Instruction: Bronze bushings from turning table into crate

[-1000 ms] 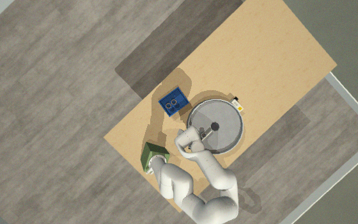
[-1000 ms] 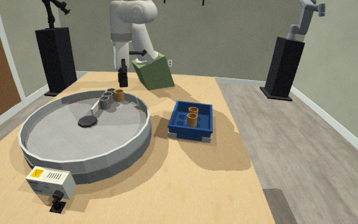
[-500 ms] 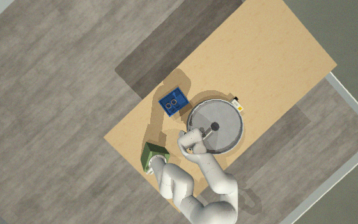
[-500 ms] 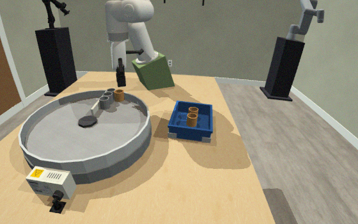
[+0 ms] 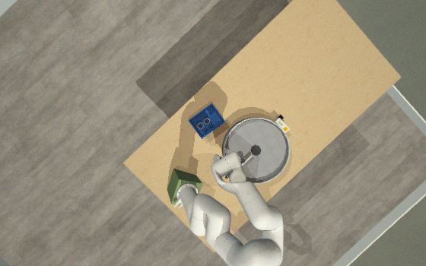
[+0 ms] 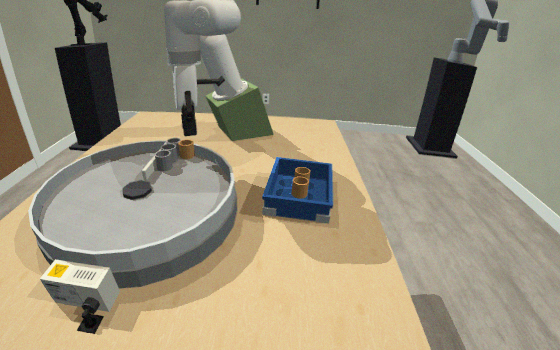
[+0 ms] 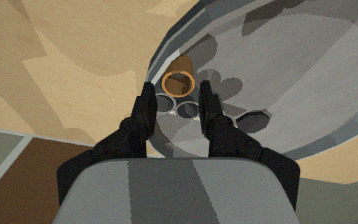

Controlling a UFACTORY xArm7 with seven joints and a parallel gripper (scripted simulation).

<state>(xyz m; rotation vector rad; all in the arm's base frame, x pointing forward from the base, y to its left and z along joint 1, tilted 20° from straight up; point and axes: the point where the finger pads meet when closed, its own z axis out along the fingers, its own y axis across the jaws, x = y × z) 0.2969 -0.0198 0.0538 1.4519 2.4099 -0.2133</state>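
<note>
My gripper is now 29 cm to the right of the blue crate, 11 cm above it and 6 cm short of it. Round my hand: grey turning table: 18 cm ahead, 9 cm below, 6 cm to the right.
</note>
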